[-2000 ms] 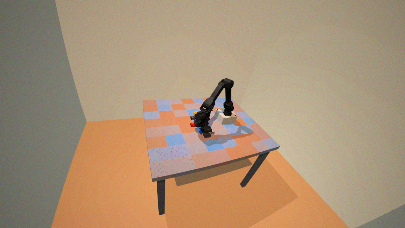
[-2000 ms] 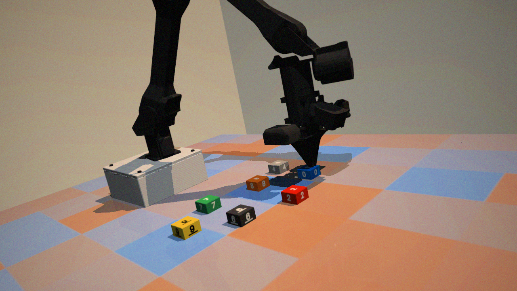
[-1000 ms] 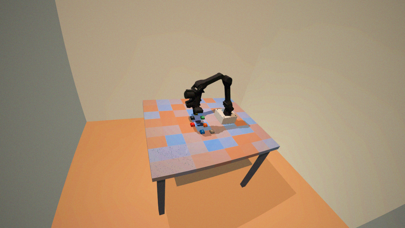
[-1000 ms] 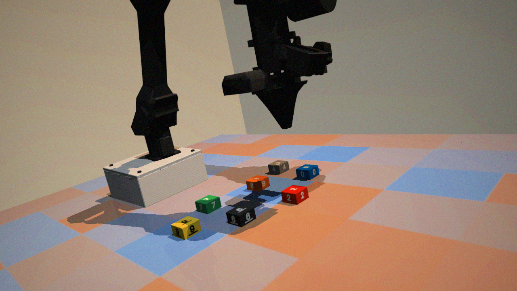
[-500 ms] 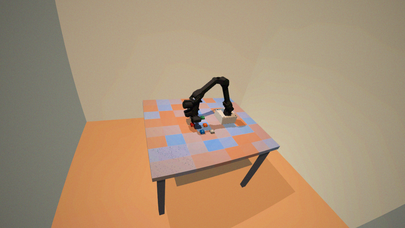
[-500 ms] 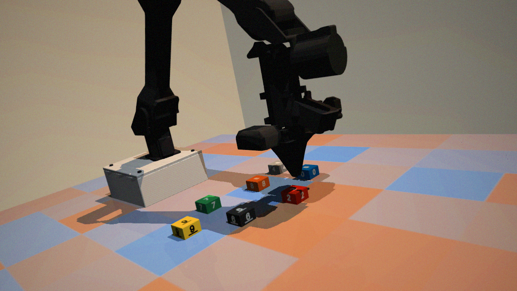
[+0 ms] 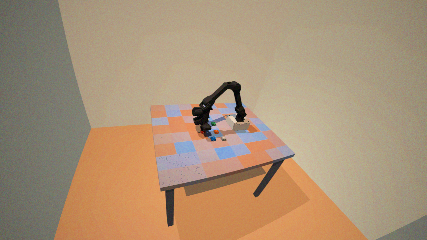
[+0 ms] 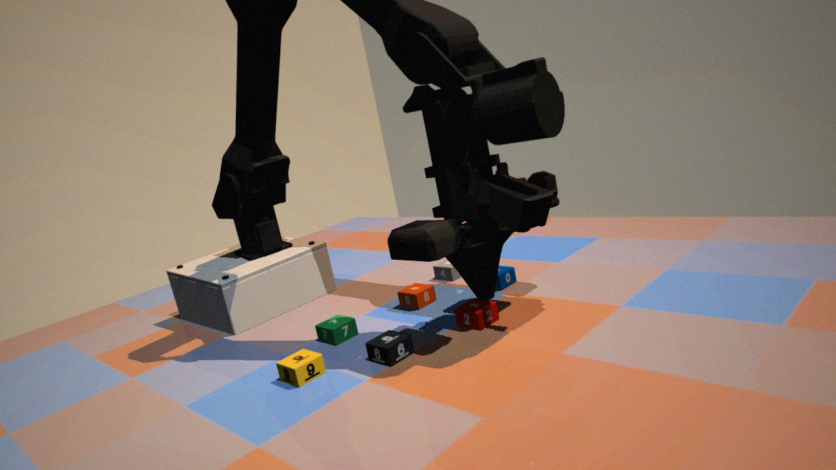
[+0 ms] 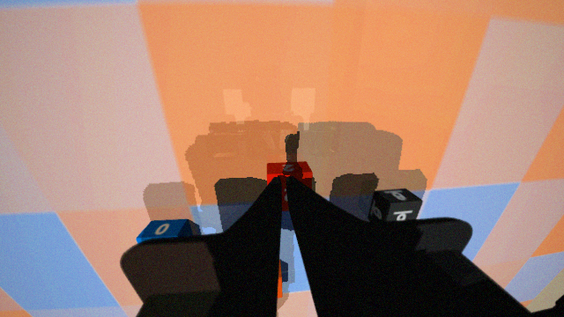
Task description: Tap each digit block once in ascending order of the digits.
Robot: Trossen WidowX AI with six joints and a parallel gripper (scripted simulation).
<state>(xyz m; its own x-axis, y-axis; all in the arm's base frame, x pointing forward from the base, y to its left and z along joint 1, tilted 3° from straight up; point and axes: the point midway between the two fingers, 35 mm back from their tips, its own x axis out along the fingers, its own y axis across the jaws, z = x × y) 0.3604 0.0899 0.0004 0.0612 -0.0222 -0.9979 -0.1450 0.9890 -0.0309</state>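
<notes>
My gripper tip is 10 mm to the left of the red 2 block, 10 mm past it and 10 mm above it. The rest, counted from my gripper tip: black 6 block: 110 mm to the right, 30 mm behind, 10 mm below; then orange 8 block: 130 mm behind, 10 mm below; then blue 0 block: 90 mm to the left, 80 mm behind, 10 mm below.
</notes>
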